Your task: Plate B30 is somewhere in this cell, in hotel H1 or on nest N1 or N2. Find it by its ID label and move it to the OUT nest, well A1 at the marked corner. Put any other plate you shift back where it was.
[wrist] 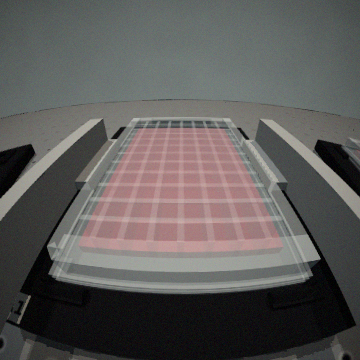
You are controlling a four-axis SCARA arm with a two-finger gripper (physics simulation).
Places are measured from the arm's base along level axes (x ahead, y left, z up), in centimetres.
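Pixels of known places: gripper, fingertip midpoint: [180,130].
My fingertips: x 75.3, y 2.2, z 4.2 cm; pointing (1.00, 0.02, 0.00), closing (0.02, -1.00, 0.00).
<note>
Behind a point stands the place of what it marks.
A clear plate [180,185] @(x 70.2, y 2.2, z 3.9 cm) with a grid of wells filled pink lies flat between the two grey fingers of my gripper [180,130] @(x 75.3, y 2.2, z 4.2 cm). The pads touch its long sides, so the gripper is shut on it. No ID label shows on the side of the plate that faces the camera. A black nest [180,320] @(x 65.8, y 2.1, z 2.5 cm) lies under the plate, and its edges show at the front and along both sides. A white label [19,308] at the nest's near left corner is partly visible; its text is cut and hard to read. Whether the plate touches the nest is hard to tell.
Another black nest or base [15,160] @(x 74.7, y 16.4, z 2.4 cm) shows at the left edge, beyond the left finger. A black base [332,155] @(x 76.0, y -10.9, z 2.5 cm) with part of a clear plate [354,150] @(x 75.6, y -12.7, z 3.4 cm) on it shows at the right edge. The grey table [180,107] @(x 92.9, y 2.6, z 1.3 cm) ends in a curved far edge.
</note>
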